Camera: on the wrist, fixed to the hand. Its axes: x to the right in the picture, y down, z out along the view.
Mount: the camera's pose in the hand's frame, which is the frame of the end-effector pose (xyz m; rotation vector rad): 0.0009 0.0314 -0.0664 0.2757 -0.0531 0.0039
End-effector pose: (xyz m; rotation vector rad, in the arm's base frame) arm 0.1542 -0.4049 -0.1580 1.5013 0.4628 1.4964
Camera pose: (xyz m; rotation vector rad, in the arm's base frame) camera 0.0825 -0.3970 -0.1443 1.7512 0.6556 1.4352
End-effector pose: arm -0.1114 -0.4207 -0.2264 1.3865 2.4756 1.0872
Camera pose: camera -0.1170 -0.4452 -0.1574 1.4658 2.6626 0.7185
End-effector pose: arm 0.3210 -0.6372 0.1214 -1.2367 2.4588 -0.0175
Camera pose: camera 0.2735 -0.6293 0.1768 -1.0976 2.3188 -0.3079
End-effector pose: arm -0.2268 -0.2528 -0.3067 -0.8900 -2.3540 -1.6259
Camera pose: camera -0.2242 -0.3041 -0.2542 -0.8881 -2.5278 -1.2474
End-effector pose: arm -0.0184 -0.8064 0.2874 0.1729 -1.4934 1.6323
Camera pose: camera -0.0105 -0.7453 0.2475 0.3682 -1.3023 1.8451
